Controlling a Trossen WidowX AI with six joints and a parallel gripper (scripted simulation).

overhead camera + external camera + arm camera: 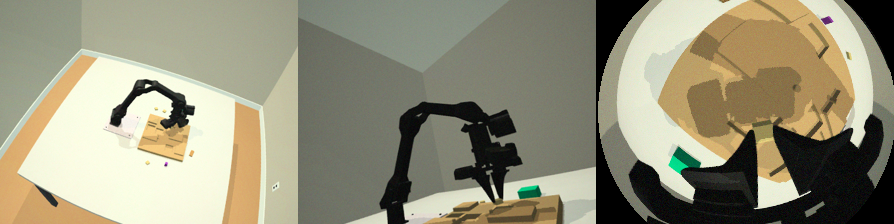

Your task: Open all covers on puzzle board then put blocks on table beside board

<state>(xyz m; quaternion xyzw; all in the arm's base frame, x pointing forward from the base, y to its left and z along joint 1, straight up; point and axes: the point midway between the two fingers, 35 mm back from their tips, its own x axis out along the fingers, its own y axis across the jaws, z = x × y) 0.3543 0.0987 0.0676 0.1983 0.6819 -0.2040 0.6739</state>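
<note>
Right now the purple block is 6 cm ahead of my gripper tip, 27 cm to the right of it and 3 cm below it. From my gripper tip the other things lie so: orange block 19 cm ahead, 12 cm to the right, 4 cm below; then green block 2 cm ahead, 18 cm to the left, 3 cm below.
</note>
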